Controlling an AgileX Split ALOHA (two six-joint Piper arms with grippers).
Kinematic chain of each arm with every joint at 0, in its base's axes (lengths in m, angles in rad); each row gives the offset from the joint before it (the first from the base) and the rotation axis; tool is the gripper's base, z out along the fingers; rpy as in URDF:
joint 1: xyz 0 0 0.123 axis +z
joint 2: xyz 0 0 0 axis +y
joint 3: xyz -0.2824 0 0.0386 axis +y
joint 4: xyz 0.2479 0 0.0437 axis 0.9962 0 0.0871
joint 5: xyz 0 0 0 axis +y
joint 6: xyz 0.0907 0 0.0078 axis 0.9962 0 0.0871
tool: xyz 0 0 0 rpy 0 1.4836 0
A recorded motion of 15 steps. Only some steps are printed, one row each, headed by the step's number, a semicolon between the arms.
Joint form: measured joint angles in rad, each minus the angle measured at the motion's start. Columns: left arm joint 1, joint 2, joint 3, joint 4, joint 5, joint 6; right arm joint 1, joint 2, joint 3, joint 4, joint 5, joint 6.
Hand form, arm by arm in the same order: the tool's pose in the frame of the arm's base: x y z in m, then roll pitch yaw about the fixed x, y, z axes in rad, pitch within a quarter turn. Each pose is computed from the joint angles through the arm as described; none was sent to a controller.
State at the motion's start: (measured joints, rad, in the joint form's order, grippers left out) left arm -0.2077 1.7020 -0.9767 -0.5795 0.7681 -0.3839; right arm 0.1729 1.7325 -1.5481 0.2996 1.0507 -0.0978
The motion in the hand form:
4: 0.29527 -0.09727 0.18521 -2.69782 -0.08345 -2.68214; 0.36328 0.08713 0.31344 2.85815 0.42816 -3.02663
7: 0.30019 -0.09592 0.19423 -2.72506 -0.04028 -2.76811; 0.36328 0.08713 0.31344 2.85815 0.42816 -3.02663
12: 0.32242 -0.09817 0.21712 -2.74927 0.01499 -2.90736; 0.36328 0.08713 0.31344 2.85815 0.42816 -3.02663
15: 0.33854 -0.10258 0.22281 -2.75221 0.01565 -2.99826; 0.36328 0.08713 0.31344 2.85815 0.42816 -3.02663
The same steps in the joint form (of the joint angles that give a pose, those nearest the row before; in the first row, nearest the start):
4: 0.0024 0.0000 -0.0045 0.0125 0.0294 0.0738; 0.0000 0.0000 0.0000 0.0000 0.0000 0.0000
7: 0.0024 0.0000 -0.0516 0.0787 0.0761 0.1071; 0.0000 0.0000 0.0000 0.0000 0.0000 0.0000
12: 0.0043 0.0399 -0.2103 0.1514 0.1933 0.1719; 0.0000 0.0000 0.0000 0.0000 0.0000 0.0000
15: 0.0043 0.0972 -0.3149 0.1585 0.2702 0.2359; 0.0000 0.0000 0.0000 0.0000 0.0000 0.0000

